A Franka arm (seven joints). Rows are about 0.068 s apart.
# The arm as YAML. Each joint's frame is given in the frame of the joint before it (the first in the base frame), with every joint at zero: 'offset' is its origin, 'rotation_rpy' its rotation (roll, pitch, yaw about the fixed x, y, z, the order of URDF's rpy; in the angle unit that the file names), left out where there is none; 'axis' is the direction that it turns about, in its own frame. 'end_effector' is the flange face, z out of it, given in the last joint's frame.
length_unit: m
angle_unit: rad
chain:
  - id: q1
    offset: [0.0, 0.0, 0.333]
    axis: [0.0, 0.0, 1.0]
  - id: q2
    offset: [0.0, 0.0, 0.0]
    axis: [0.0, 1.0, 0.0]
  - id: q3
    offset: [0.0, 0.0, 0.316]
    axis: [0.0, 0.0, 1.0]
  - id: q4
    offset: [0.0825, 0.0, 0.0]
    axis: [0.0, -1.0, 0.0]
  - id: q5
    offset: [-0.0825, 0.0, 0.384]
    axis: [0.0, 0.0, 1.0]
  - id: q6
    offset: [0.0, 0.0, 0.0]
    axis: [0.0, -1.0, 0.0]
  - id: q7
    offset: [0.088, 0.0, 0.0]
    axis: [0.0, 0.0, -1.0]
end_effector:
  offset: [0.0, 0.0, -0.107]
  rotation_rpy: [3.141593, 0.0, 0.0]
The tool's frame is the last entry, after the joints.
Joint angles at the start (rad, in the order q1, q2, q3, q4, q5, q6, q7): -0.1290 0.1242 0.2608 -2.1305 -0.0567 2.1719 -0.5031
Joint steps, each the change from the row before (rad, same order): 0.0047 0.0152 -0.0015 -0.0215 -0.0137 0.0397 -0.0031; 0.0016 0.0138 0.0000 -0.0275 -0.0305 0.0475 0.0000; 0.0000 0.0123 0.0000 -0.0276 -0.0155 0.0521 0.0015; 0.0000 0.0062 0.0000 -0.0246 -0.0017 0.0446 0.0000; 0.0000 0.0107 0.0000 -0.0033 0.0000 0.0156 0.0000; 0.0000 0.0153 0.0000 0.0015 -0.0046 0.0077 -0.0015
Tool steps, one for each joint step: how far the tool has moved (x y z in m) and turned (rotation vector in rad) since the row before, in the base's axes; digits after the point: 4 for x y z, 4 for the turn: -0.0020 0.0015 -0.0141 -0.0044 -0.0043 0.0164; -0.0033 0.0004 -0.0150 -0.0152 -0.0095 0.0243; -0.0034 0.0003 -0.0136 -0.0023 -0.0134 0.0124; -0.0036 0.0005 -0.0096 0.0060 -0.0132 0.0040; 0.0001 0.0004 -0.0056 0.0043 -0.0013 0.0007; 0.0006 0.0003 -0.0067 0.0008 0.0057 0.0051
